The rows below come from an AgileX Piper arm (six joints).
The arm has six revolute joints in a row. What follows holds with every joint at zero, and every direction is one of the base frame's. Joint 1 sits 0.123 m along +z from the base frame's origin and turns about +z. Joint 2 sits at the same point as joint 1 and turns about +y. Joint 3 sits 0.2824 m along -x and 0.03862 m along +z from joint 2 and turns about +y. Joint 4 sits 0.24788 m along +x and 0.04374 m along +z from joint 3 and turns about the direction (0.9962, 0, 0.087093). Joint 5 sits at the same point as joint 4 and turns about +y. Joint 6 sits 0.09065 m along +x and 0.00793 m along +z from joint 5 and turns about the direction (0.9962, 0, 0.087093). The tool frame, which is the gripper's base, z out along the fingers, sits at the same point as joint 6; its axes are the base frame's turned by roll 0, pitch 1.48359 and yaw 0 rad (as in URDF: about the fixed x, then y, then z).
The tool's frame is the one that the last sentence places.
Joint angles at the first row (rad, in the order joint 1, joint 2, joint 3, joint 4, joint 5, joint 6):
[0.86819, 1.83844, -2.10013, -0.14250, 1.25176, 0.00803]
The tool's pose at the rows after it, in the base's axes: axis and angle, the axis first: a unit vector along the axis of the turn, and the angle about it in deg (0 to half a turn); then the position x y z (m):
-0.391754, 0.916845, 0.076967, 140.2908, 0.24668, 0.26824, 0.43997
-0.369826, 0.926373, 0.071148, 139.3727, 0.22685, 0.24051, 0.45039
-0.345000, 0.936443, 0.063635, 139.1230, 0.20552, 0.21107, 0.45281
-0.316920, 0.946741, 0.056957, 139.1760, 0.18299, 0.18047, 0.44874
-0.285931, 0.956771, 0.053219, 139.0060, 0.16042, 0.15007, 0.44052
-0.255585, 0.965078, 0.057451, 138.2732, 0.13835, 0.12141, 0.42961
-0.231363, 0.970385, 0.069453, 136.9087, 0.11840, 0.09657, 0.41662
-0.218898, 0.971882, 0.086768, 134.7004, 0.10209, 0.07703, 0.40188
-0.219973, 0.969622, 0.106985, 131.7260, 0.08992, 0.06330, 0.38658
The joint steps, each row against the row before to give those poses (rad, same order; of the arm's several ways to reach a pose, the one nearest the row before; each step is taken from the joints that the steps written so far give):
[-0.00001, -0.11237, 0.08321, -0.03050, 0.00831, 0.04634]
[-0.00001, -0.11983, 0.11182, -0.03252, 0.00270, 0.04558]
[0.00003, -0.12801, 0.13505, -0.03247, 0.00133, 0.05310]
[-0.00003, -0.13405, 0.14728, -0.03054, 0.00107, 0.06046]
[0.00000, -0.13493, 0.14497, -0.02908, -0.00006, 0.06593]
[0.00004, -0.13456, 0.13757, -0.02129, -0.00877, 0.06447]
[-0.00002, -0.12829, 0.12672, -0.01271, -0.02297, 0.05317]
[-0.00006, -0.11759, 0.11830, -0.00822, -0.04620, 0.03350]
[0.00006, -0.10270, 0.10897, -0.00579, -0.06933, 0.01144]

